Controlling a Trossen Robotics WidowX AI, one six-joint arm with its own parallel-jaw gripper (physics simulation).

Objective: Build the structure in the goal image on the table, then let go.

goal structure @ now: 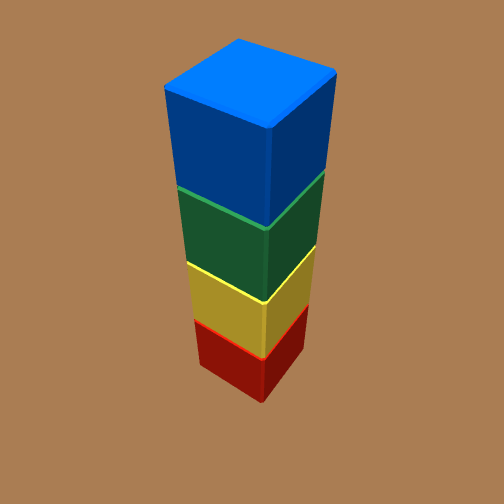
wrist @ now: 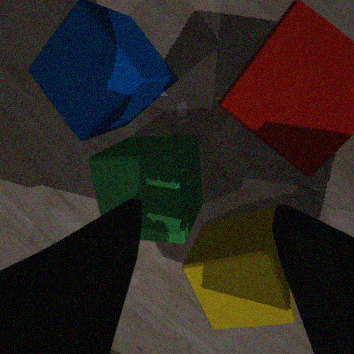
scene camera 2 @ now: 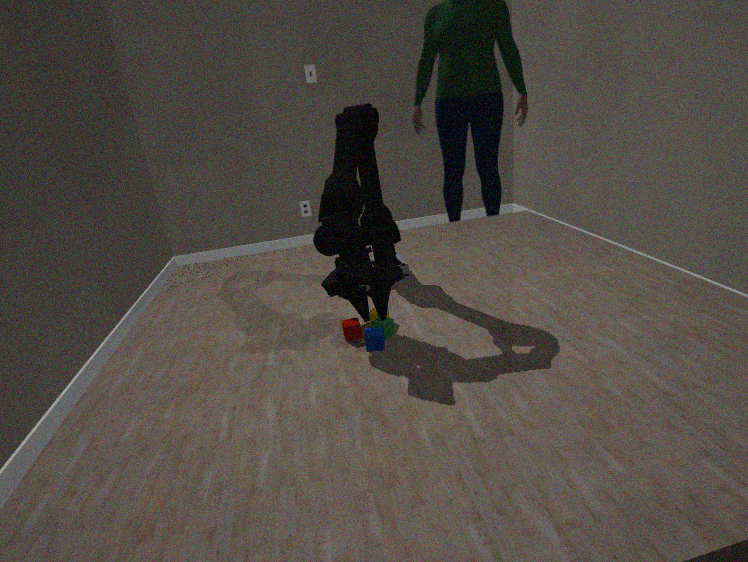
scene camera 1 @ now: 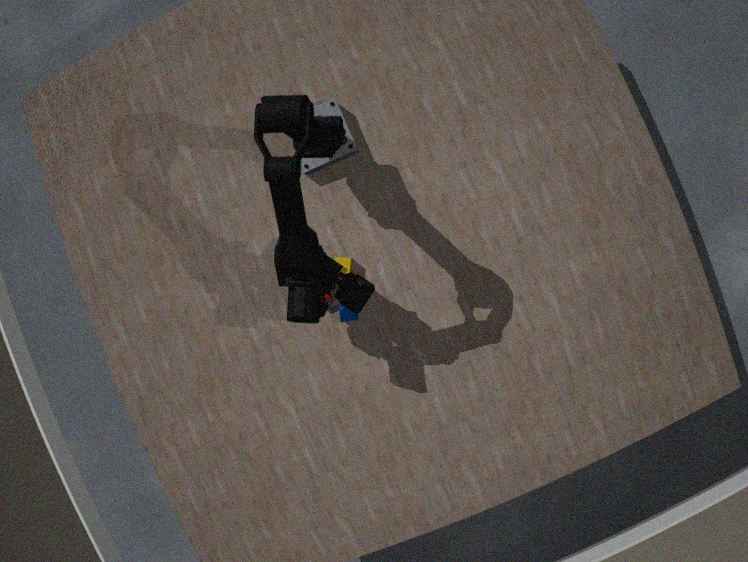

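Note:
A yellow cube (scene camera 1: 344,264) (scene camera 2: 373,314) (wrist: 240,300) lies between my fingertips' sides in the wrist view, against or very near the right finger; it looks turned. A green cube (scene camera 2: 388,328) (wrist: 117,175) is beside it, partly covered by the left fingertip; it is hidden in scene camera 1. A blue cube (scene camera 1: 348,314) (scene camera 2: 374,339) (wrist: 65,70) and a red cube (scene camera 1: 327,297) (scene camera 2: 351,330) (wrist: 295,75) are farther out, apart from each other. My gripper (scene camera 2: 374,319) (wrist: 208,213) is low among the cubes, partly open. A gap shows between the left finger and the yellow cube.
The arm's pale base plate (scene camera 1: 326,109) stands on the wood-patterned surface (scene camera 1: 483,453) (scene camera 2: 362,471) behind the cubes. Dark arm shadows fall over the cubes and to their right. A person in a green top (scene camera 2: 468,54) stands at the back by the wall.

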